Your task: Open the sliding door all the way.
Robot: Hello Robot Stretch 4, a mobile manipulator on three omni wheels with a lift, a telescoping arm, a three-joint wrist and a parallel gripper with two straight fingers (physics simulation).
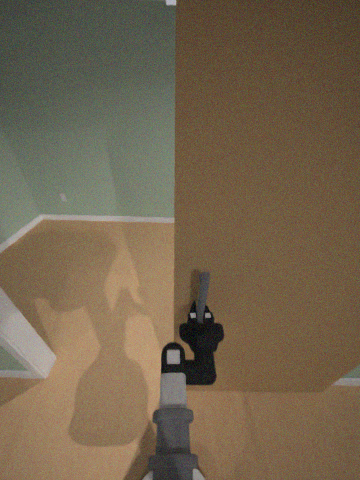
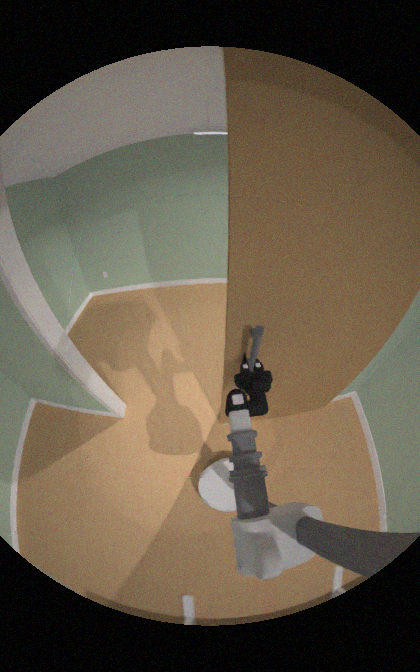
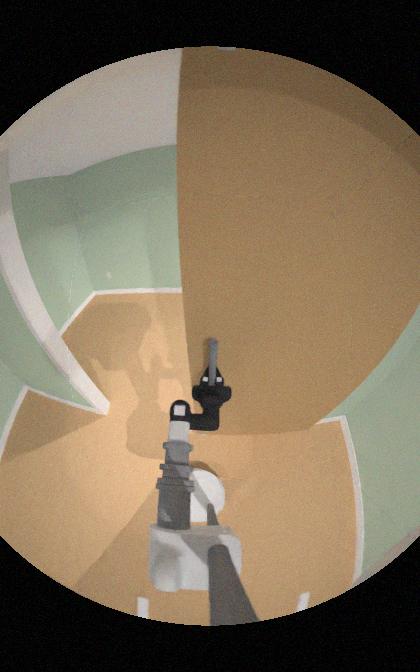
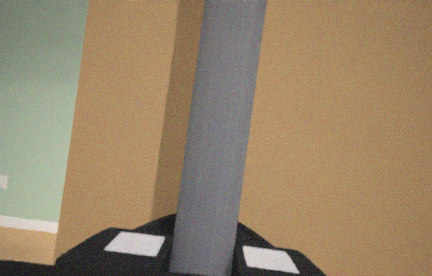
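Frame: origin at the robot's base, x ahead, y left, z up, level; metres.
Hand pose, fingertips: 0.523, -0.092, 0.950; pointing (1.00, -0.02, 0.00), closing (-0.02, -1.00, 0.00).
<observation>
After its pixels a point has its place, as x, y, z.
The sliding door [image 1: 270, 175] @(0.518, -0.219, 1.413) [image 2: 320, 215] [image 3: 290, 215] [image 4: 340, 140] @(0.520, -0.168, 1.019) is a tall brown panel on the right. Left of its left edge the doorway is open and shows a room beyond. The door handle [image 1: 203, 287] @(0.454, -0.086, 1.110) [image 2: 257, 340] [image 3: 213, 352] [image 4: 220, 125] @(0.453, -0.091, 1.014) is an upright grey bar near the door's left edge. My gripper [image 1: 200, 311] [image 2: 251, 362] [image 3: 212, 375] [image 4: 204, 233] @(0.523, -0.092, 0.950) is shut on the handle's lower part, with one black finger on each side of the bar. The handle's lower end is hidden by the gripper.
A white door frame post [image 1: 25, 335] @(0.685, 0.889, 0.408) [image 2: 55, 345] [image 3: 50, 340] stands at the left of the opening. Green walls [image 1: 140, 170] @(2.845, 0.483, 0.812) [image 2: 190, 240] [image 3: 150, 240] and a wooden floor show through the doorway. Another green wall with white skirting is at the right, past the door.
</observation>
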